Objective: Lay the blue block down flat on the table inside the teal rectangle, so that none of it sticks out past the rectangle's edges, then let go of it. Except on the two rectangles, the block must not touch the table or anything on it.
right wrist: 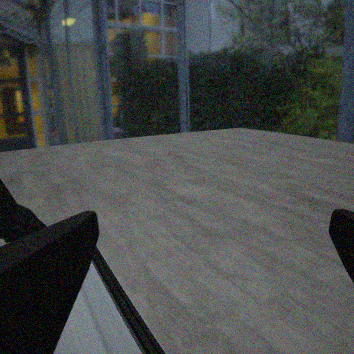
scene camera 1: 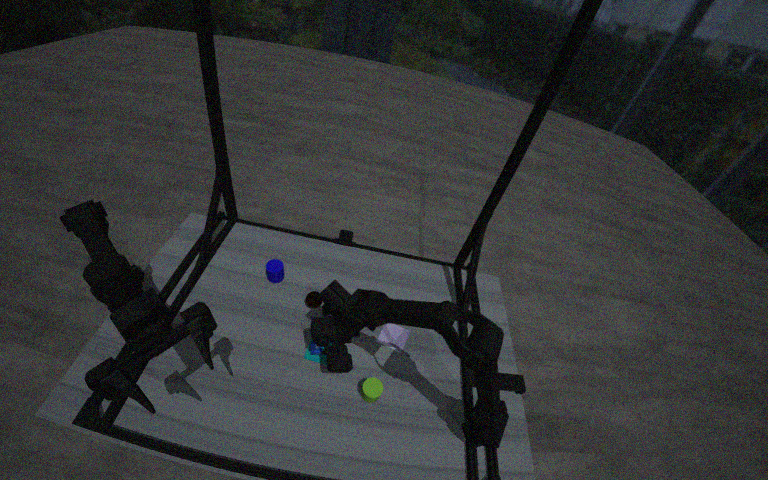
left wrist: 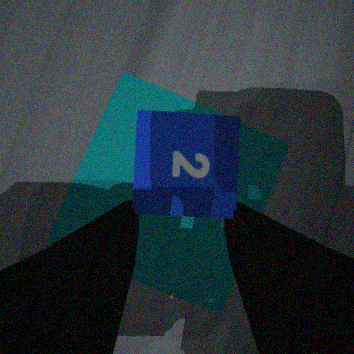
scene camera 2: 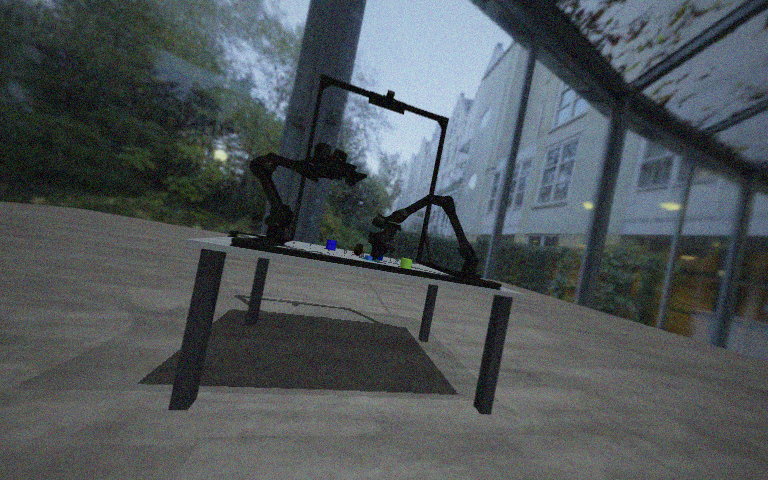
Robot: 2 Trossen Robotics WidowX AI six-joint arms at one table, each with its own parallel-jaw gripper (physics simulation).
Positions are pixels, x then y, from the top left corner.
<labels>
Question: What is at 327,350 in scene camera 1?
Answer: My left gripper.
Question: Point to a teal rectangle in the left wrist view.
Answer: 104,178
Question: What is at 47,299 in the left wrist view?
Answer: My left gripper.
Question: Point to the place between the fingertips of my right gripper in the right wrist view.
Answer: At 214,222
</labels>
